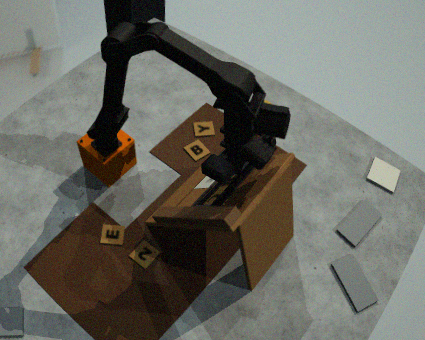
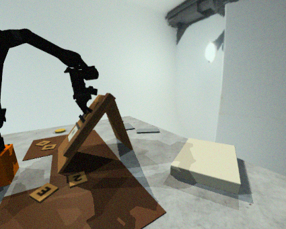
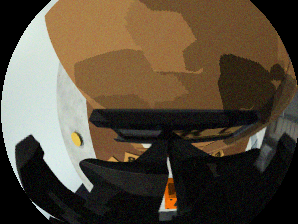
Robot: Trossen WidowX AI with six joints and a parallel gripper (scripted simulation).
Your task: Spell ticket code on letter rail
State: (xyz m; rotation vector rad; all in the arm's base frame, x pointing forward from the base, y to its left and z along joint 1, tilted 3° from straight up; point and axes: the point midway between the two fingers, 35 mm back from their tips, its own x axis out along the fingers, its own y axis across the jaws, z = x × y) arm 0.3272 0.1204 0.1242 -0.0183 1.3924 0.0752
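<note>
Right now the letter tile is 30 mm to the right of my gripper tip. From my gripper tip the other things lie so: yellow disc 160 mm behind, 370 mm to the left, 170 mm below; then white ticket 70 mm behind, 80 mm below; then cream plate 290 mm ahead, 440 mm to the left, 170 mm below.
</note>
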